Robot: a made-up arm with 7 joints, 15 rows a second.
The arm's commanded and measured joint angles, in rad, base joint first. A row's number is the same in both.
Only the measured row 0 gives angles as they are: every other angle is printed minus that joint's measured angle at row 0.
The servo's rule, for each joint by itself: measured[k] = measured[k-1] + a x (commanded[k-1-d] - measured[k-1]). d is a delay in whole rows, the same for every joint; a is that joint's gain. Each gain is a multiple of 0.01, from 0.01 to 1. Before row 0 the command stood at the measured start. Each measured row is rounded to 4 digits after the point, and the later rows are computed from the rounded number. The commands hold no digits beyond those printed.
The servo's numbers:
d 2
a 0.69 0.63 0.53 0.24 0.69 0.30 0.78
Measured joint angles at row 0:
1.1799, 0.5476, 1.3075, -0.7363, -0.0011, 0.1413, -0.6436
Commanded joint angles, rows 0 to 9:
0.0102, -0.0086, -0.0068, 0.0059, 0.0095, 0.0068, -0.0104
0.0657, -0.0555, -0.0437, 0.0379, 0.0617, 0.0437, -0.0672
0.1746, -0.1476, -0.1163, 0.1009, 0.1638, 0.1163, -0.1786
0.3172, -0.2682, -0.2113, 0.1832, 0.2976, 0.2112, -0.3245
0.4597, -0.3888, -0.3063, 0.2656, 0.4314, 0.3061, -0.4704
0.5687, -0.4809, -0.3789, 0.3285, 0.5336, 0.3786, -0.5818
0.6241, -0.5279, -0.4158, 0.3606, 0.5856, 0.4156, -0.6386
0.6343, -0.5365, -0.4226, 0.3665, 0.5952, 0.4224, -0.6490
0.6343, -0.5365, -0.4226, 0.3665, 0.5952, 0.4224, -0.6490
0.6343, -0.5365, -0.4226, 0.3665, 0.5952, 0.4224, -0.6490
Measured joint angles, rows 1 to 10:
0.0000, 0.0000, 0.0000, 0.0000, 0.0000, 0.0000, 0.0000
0.0000, 0.0000, 0.0000, 0.0000, 0.0000, 0.0000, 0.0000
0.0070, -0.0054, -0.0036, 0.0014, 0.0066, 0.0020, -0.0081
0.0475, -0.0370, -0.0249, 0.0102, 0.0446, 0.0145, -0.0542
0.1352, -0.1067, -0.0733, 0.0320, 0.1268, 0.0450, -0.1512
0.2608, -0.2084, -0.1464, 0.0683, 0.2447, 0.0949, -0.2864
0.3980, -0.3221, -0.2311, 0.1157, 0.3735, 0.1583, -0.4299
0.5158, -0.4221, -0.3094, 0.1668, 0.4840, 0.2244, -0.5484
0.5905, -0.4888, -0.3658, 0.2133, 0.5541, 0.2818, -0.6188
0.6207, -0.5189, -0.3959, 0.2501, 0.5825, 0.3240, -0.6424

